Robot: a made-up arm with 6 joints.
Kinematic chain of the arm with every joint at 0, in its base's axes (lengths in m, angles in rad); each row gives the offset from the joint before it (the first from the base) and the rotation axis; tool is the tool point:
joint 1: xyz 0 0 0.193 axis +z
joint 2: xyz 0 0.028 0 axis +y
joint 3: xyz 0 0 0.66 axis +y
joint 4: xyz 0 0 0.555 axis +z
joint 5: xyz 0 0 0 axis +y
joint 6: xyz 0 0 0.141 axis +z
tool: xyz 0 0 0
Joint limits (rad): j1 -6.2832..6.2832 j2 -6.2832..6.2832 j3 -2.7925..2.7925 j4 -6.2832..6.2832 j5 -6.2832..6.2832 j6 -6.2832..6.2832
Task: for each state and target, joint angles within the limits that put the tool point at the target. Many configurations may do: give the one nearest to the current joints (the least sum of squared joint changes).
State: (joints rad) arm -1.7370 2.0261 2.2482 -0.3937 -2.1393 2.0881
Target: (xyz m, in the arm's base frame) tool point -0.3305 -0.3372 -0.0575
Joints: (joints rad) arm -2.4604 1.2912 2.4205 -0.2670 -2.3750 2.0881
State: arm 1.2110 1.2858 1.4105 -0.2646 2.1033 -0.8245
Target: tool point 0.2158 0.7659 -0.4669
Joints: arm 1.3069 1.7780 0.8376 -0.2668 1.7600 -0.8245
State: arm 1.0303 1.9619 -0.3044 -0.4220 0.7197 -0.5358
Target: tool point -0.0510 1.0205 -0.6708
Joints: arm 1.6197 2.2829 -0.1238 -0.3671 0.5605 -0.5358
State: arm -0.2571 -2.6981 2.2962 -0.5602 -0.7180 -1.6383
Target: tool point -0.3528 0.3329 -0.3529
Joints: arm -0.5740 -3.4010 2.1078 -0.5948 -0.8621 -1.6383
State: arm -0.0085 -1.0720 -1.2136 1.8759 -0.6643 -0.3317
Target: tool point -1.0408 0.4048 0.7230
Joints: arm -0.4121 -0.7395 -0.8098 1.9319 -0.5948 -0.3317
